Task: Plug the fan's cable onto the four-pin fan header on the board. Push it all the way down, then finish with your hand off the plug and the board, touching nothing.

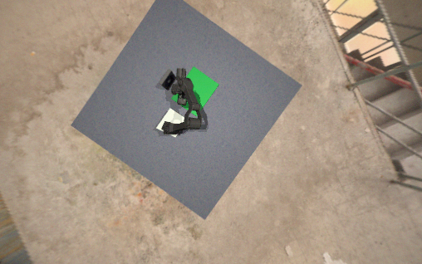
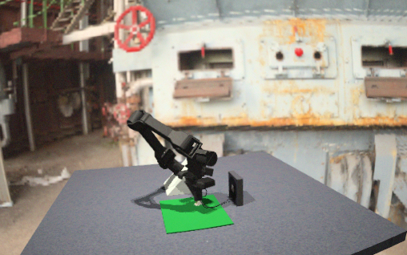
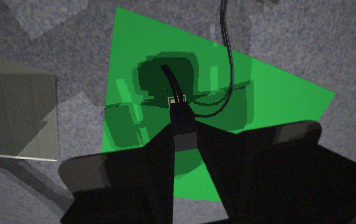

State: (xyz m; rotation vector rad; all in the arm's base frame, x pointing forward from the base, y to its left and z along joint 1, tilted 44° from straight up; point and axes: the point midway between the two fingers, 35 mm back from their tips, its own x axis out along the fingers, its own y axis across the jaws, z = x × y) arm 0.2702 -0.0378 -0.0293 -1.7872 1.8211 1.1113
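Right now the pale four-pin header is 4 cm below my gripper tip and 1 cm to the left of it. The rest, counted from my gripper tip: black fan 16 cm to the left, 3 cm ahead, 2 cm above; then green board 6 cm ahead, 5 cm below, 4 cm to the right; then dark fan plug 1 cm to the left, 1 cm above.
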